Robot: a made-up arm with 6 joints.
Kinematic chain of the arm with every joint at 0, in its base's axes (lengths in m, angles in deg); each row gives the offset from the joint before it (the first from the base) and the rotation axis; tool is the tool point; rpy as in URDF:
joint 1: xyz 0 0 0.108 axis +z
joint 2: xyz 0 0 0 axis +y
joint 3: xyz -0.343 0 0.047 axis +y
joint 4: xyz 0.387 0 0.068 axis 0.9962 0 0.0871
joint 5: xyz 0 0 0 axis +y
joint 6: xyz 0.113 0 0.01 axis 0.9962 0 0.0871
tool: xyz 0 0 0 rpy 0 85 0
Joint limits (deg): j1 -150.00..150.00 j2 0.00..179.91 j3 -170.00..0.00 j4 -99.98..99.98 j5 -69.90..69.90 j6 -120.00..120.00
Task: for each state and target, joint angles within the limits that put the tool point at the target. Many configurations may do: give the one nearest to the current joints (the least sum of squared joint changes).
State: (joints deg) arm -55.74 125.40 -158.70 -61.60 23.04 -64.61
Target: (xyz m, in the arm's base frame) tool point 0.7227 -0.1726 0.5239
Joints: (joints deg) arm -12.87 141.35 -161.07 -61.98 4.21 -64.61
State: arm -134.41 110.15 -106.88 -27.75 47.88 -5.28
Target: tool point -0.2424 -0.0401 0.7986
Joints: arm -150.00 75.74 -125.90 -56.74 65.79 -5.28
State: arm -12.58 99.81 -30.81 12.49 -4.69 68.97
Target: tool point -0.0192 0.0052 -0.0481
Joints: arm -9.14 120.57 0.00 1.95 32.73 68.97
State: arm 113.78 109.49 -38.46 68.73 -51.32 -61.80
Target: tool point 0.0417 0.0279 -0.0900
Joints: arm 110.92 130.15 0.00 75.76 -26.35 -61.80
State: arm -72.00 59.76 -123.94 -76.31 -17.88 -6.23
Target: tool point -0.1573 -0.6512 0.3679
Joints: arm -105.27 111.03 -96.72 -77.08 -10.25 -6.23
